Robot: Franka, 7 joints.
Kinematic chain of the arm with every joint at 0, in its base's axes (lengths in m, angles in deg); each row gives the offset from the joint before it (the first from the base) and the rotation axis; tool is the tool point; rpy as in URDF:
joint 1: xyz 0 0 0.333 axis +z
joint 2: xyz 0 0 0 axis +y
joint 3: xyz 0 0 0.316 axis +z
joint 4: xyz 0.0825 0 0 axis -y
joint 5: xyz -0.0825 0 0.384 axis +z
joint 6: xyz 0 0 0 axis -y
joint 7: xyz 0.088 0 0 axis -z
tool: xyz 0 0 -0.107 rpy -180 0 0
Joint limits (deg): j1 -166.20..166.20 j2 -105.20..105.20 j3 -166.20..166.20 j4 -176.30..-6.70 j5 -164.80..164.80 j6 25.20..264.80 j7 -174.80..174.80
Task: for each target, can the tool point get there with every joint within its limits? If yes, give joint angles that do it. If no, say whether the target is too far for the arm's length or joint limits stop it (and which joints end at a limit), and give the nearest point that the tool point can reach.
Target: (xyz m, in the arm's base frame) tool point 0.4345 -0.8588 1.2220
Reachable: no: too far | nearest point 0.2845 -0.5623 0.9151 | short by 0.452 m
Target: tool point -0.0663 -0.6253 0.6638
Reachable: yes | joints -48.15 13.71 -56.44 -78.96 13.91 107.75 -64.79
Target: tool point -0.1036 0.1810 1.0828
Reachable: yes | joints -25.64 -32.23 51.99 -37.03 76.56 212.01 -39.34
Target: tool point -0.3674 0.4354 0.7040
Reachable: yes | joints -140.91 10.69 -87.10 -103.24 -131.62 83.34 -53.95
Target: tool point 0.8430 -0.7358 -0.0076
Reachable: no: too far | nearest point 0.6183 -0.5397 0.0832 | short by 0.312 m
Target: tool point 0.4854 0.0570 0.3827
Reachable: yes | joints -98.08 29.99 108.29 -138.98 -103.07 131.11 115.68
